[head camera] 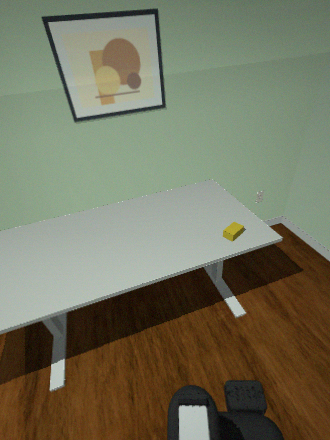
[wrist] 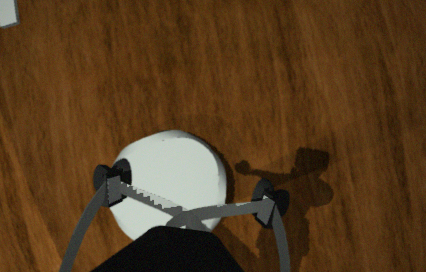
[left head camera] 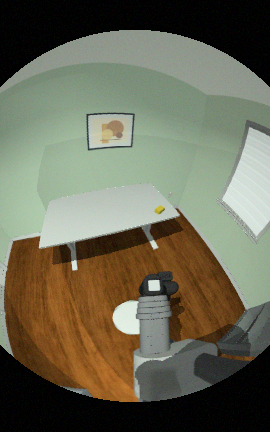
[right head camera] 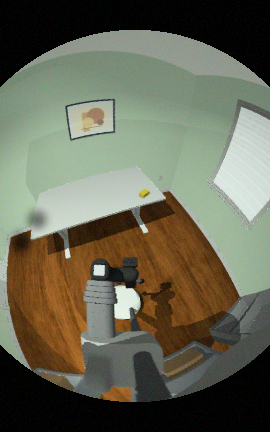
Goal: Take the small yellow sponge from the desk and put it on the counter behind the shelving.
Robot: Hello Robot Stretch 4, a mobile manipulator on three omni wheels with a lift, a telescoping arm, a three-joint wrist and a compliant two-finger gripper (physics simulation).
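Frame: origin at the robot's base, x ahead, y left, z up, level; centimetres.
Seen in the pictures: gripper, fingertip midpoint: (wrist: 192, 184); robot's base at its link origin: (wrist: 171, 183) (left head camera: 131, 316) (right head camera: 122, 301).
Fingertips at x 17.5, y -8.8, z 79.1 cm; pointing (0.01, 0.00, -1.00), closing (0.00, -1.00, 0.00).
Observation:
Pixels of each thing's top centre, then the offset from my fingertips to it. "spot": a spot on its surface instead. Level surfaces: height alone.
- small yellow sponge at its top centre: (head camera: 233, 228) (right head camera: 143, 191) (left head camera: 159, 207) dz -5.4, dx +87.7, dy -17.8 cm
- white desk at its surface level: dz -9.9 cm
- brown box at a spot on its surface: (right head camera: 184, 363) spot: dz -48.6, dx -107.2, dy -52.0 cm
The small yellow sponge (head camera: 233, 231) (left head camera: 159, 210) (right head camera: 144, 193) lies on the white desk (head camera: 125, 245) (left head camera: 100, 212) (right head camera: 90, 200), near its right end. My gripper (wrist: 192, 184) is open, with its two fingertips wide apart and nothing between them. It points down at the floor, in front of the desk and apart from it and the sponge. In the head camera view dark wrist parts show at the bottom edge, and the fingers are hidden. The counter does not show in these views.
A round white disc (left head camera: 125, 317) (right head camera: 128, 302) (wrist: 170, 160) is at floor level beneath the wrist. Grey shelving (left head camera: 250, 327) stands at the lower right, and a brown box (right head camera: 184, 363) sits in shelving near the bottom. The desk's legs (head camera: 58, 360) (head camera: 232, 299) reach the wooden floor.

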